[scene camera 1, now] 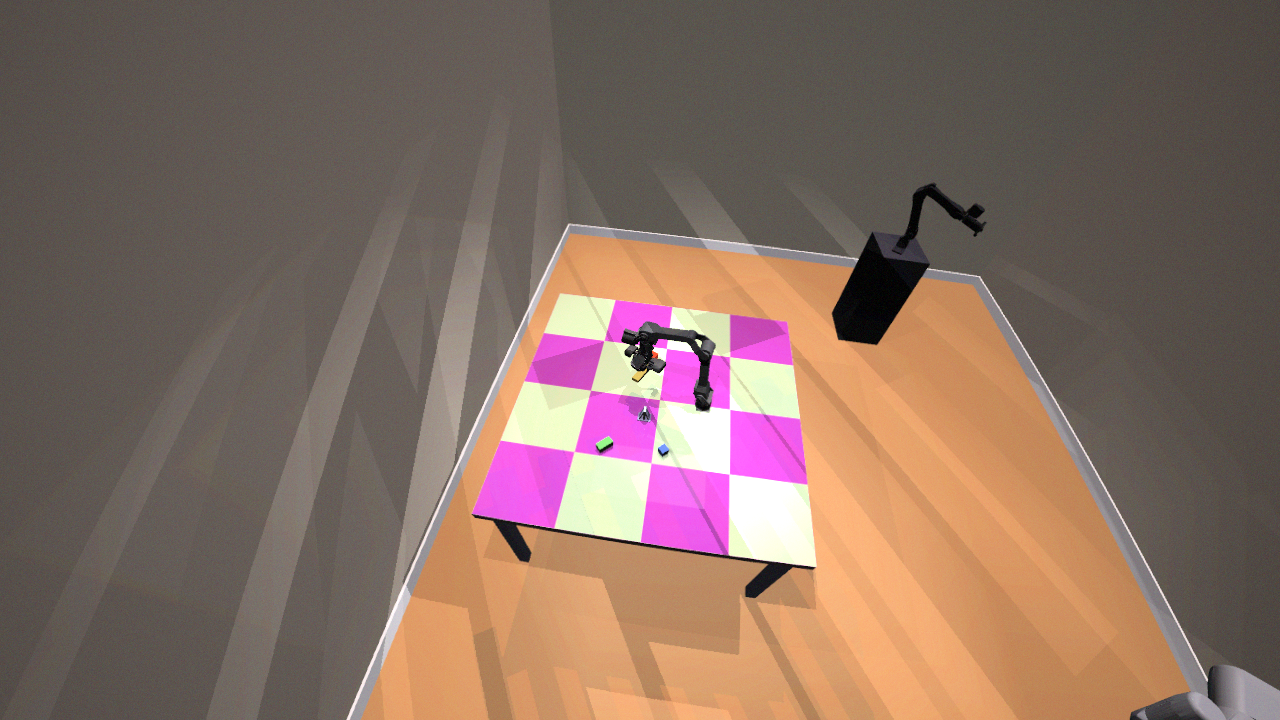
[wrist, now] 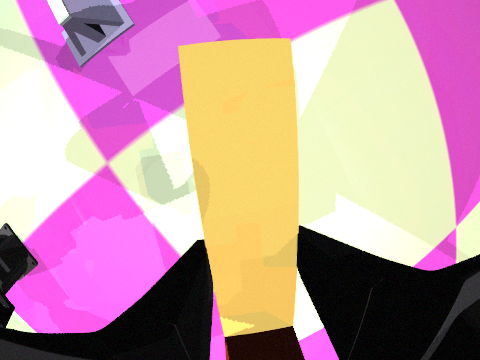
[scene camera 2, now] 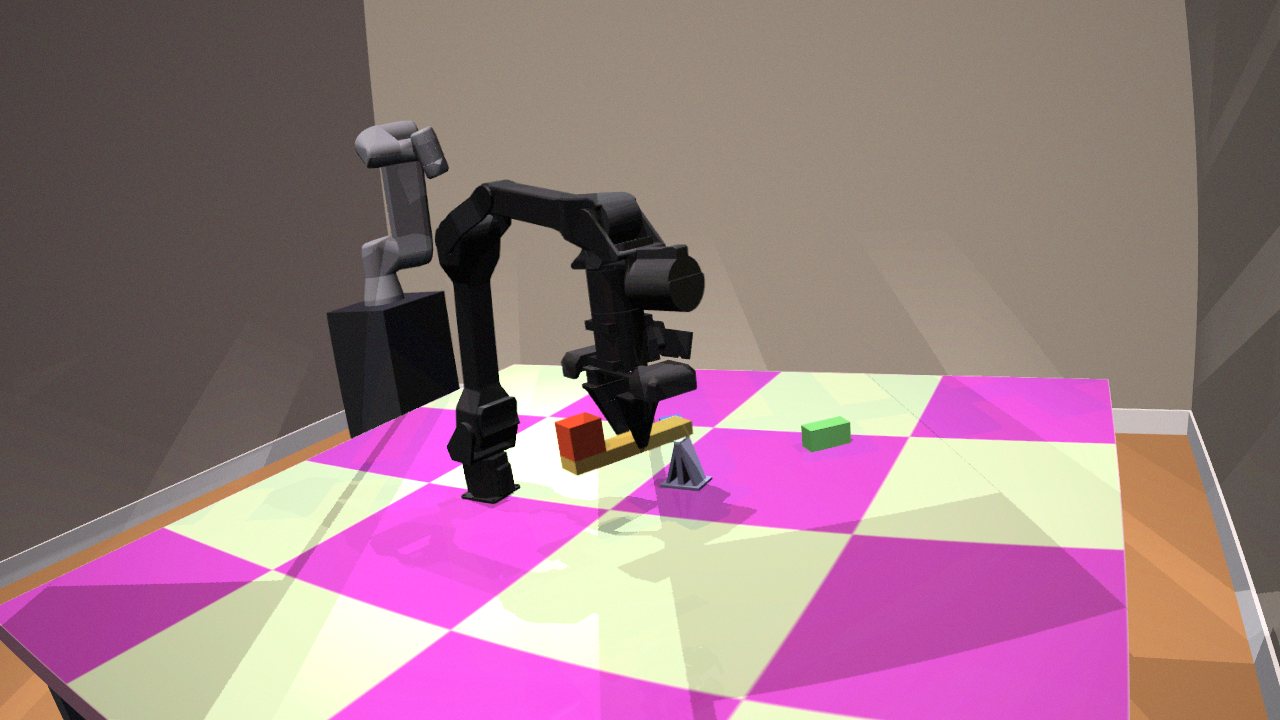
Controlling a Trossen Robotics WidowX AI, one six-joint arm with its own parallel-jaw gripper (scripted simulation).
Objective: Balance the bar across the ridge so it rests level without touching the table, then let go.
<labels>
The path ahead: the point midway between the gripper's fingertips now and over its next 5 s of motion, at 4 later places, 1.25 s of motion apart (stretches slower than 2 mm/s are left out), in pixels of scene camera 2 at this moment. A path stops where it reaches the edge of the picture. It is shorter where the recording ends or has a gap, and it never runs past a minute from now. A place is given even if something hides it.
My gripper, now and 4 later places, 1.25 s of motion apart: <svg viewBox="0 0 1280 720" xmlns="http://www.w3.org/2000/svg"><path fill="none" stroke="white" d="M633 444L692 404L700 424L699 430L699 432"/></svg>
</labels>
